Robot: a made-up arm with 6 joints. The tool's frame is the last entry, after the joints.
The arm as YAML. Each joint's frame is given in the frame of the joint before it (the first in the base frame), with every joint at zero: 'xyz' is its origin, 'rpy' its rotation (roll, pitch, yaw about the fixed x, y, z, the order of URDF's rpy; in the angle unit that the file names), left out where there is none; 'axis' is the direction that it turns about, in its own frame. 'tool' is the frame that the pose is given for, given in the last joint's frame.
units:
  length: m
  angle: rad
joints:
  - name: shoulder
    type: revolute
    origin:
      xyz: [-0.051, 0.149, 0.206]
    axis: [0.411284, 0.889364, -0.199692]
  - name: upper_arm
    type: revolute
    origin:
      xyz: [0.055, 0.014, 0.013]
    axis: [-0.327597, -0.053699, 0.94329]
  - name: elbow
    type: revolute
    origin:
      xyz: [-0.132, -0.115, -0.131]
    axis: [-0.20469, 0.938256, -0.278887]
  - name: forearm
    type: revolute
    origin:
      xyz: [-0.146, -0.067, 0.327]
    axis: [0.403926, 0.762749, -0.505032]
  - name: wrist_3
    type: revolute
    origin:
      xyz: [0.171, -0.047, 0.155]
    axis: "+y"
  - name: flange
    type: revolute
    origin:
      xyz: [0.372, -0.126, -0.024]
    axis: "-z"
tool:
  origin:
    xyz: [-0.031, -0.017, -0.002]
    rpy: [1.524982, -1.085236, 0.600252]
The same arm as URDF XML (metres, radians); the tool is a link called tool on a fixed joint. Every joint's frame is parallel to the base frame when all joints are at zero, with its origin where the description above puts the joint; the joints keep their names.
<robot name="arm">
  <joint name="tool_fixed" type="fixed">
    <parent link="link6"/>
    <child link="tool"/>
    <origin xyz="-0.0310 -0.0170 -0.0020" rpy="1.5250 -1.0852 0.6003"/>
  </joint>
  <joint name="flange" type="continuous">
    <parent link="link5"/>
    <child link="link6"/>
    <origin xyz="0.3720 -0.1260 -0.0240" rpy="0.0000 0.0000 0.0000"/>
    <axis xyz="0 0 -1"/>
  </joint>
  <joint name="wrist_3" type="continuous">
    <parent link="link4"/>
    <child link="link5"/>
    <origin xyz="0.1710 -0.0470 0.1550" rpy="0.0000 0.0000 0.0000"/>
    <axis xyz="0 1 0"/>
  </joint>
  <joint name="forearm" type="continuous">
    <parent link="link3"/>
    <child link="link4"/>
    <origin xyz="-0.1460 -0.0670 0.3270" rpy="0.0000 0.0000 0.0000"/>
    <axis xyz="0.403926 0.762749 -0.505032"/>
  </joint>
  <joint name="elbow" type="continuous">
    <parent link="link2"/>
    <child link="link3"/>
    <origin xyz="-0.1320 -0.1150 -0.1310" rpy="0.0000 0.0000 0.0000"/>
    <axis xyz="-0.20469 0.938256 -0.278887"/>
  </joint>
  <joint name="upper_arm" type="continuous">
    <parent link="link1"/>
    <child link="link2"/>
    <origin xyz="0.0550 0.0140 0.0130" rpy="0.0000 0.0000 0.0000"/>
    <axis xyz="-0.327597 -0.053699 0.94329"/>
  </joint>
  <joint name="shoulder" type="continuous">
    <parent link="base"/>
    <child link="link1"/>
    <origin xyz="-0.0510 0.1490 0.2060" rpy="0.0000 0.0000 0.0000"/>
    <axis xyz="0.411284 0.889364 -0.199692"/>
  </joint>
  <link name="base"/>
  <link name="link1"/>
  <link name="link2"/>
  <link name="link3"/>
  <link name="link4"/>
  <link name="link5"/>
  <link name="link6"/>
  <link name="tool"/>
</robot>

